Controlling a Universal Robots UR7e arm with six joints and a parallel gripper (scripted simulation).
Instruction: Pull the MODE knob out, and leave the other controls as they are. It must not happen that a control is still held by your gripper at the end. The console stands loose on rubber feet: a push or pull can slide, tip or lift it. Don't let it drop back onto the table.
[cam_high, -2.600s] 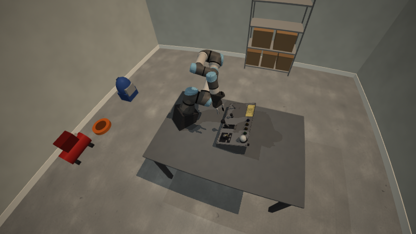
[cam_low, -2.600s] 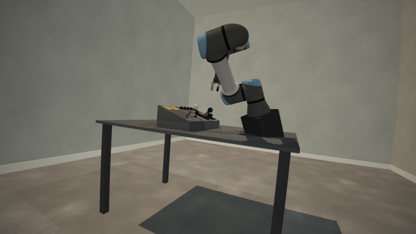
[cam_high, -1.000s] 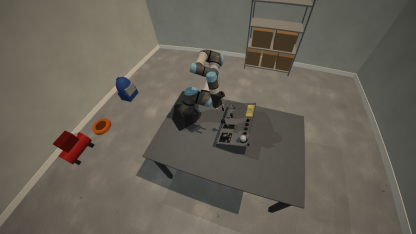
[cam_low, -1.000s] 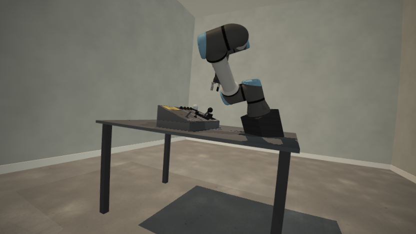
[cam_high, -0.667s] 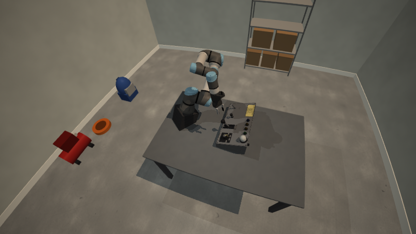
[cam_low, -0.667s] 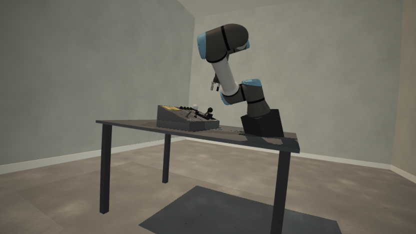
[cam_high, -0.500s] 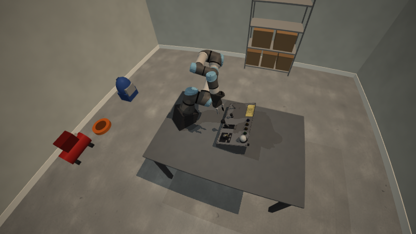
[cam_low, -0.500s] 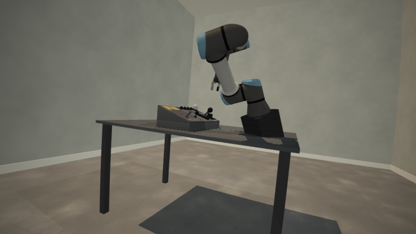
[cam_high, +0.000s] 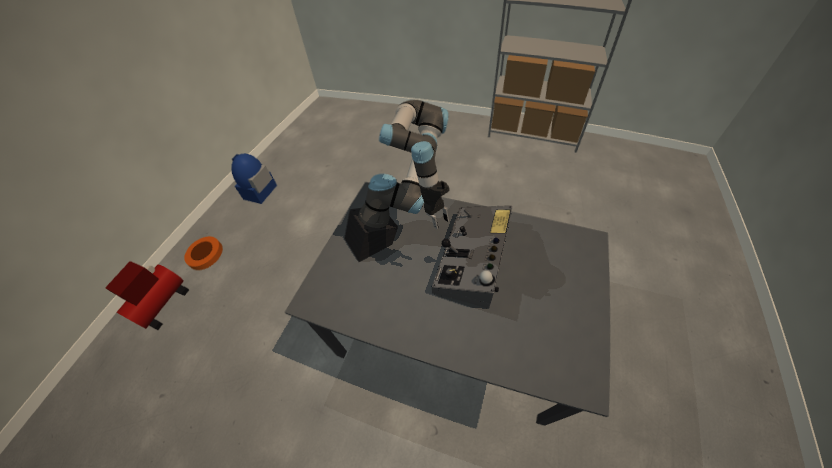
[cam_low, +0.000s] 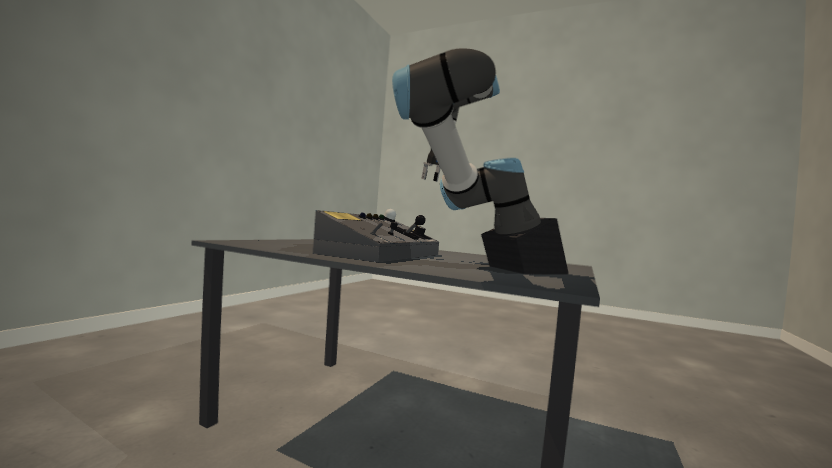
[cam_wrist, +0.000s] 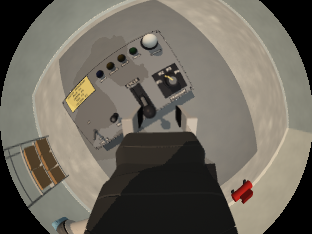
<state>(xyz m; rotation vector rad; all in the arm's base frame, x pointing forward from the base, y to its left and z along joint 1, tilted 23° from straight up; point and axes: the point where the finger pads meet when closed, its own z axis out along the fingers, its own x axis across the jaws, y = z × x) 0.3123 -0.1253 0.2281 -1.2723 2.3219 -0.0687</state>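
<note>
My hand is 6 cm short of the mode knob, 15 cm to the right of it and 21 cm above it. Also, from my hand: black ball lever 5 cm ahead, 3 cm to the left, 20 cm below; then grey sloped console 10 cm ahead, 9 cm to the left, 24 cm below; then rotary switch 9 cm ahead, 9 cm to the right, 21 cm below.
</note>
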